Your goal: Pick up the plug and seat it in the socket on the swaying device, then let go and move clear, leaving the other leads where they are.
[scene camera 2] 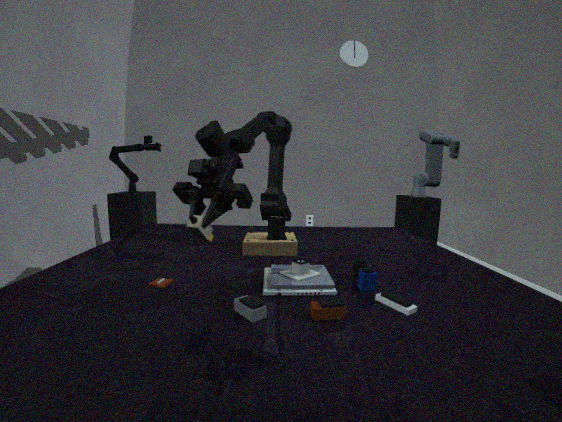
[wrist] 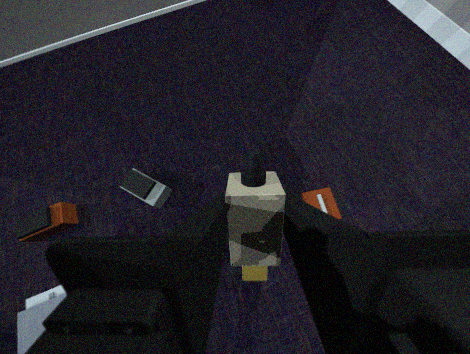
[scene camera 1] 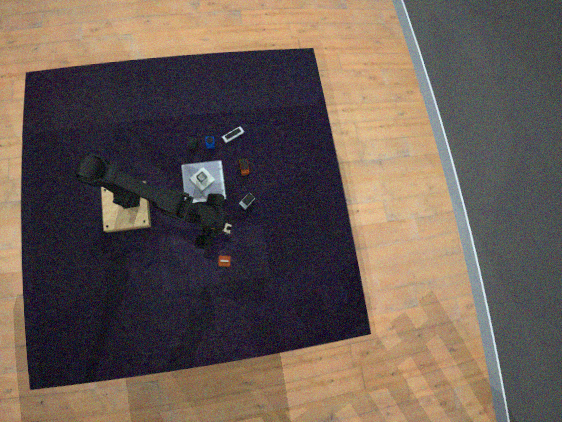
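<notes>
My gripper (scene camera 2: pixel 200 220) (wrist: pixel 253 198) is shut on the plug and holds it above the dark mat, tilted. The plug (scene camera 1: pixel 227 228) (scene camera 2: pixel 199 227) (wrist: pixel 255 225) is a cream block with a yellow tip and a black stub at its opposite end. The yellow tip points down and to the right in the scene camera 2 view. The device is a flat grey-white slab (scene camera 1: pixel 217 169) (scene camera 2: pixel 300 289) with a pale square plate on it. The socket (scene camera 1: pixel 201 177) (scene camera 2: pixel 300 266) stands up from that plate, apart from the plug. Part of the slab (wrist: pixel 32 327) shows at the lower left of the wrist view.
An orange block with a white strip (scene camera 1: pixel 224 261) (scene camera 2: pixel 161 283) (wrist: pixel 320 202) lies near the gripper's side. A grey block (scene camera 1: pixel 247 201) (scene camera 2: pixel 250 308), an orange block (scene camera 1: pixel 244 167) (scene camera 2: pixel 328 311), a white bar (scene camera 1: pixel 233 134) (scene camera 2: pixel 396 304), a blue block (scene camera 1: pixel 210 142) (scene camera 2: pixel 367 281) and a black block (scene camera 1: pixel 193 144) surround the device.
</notes>
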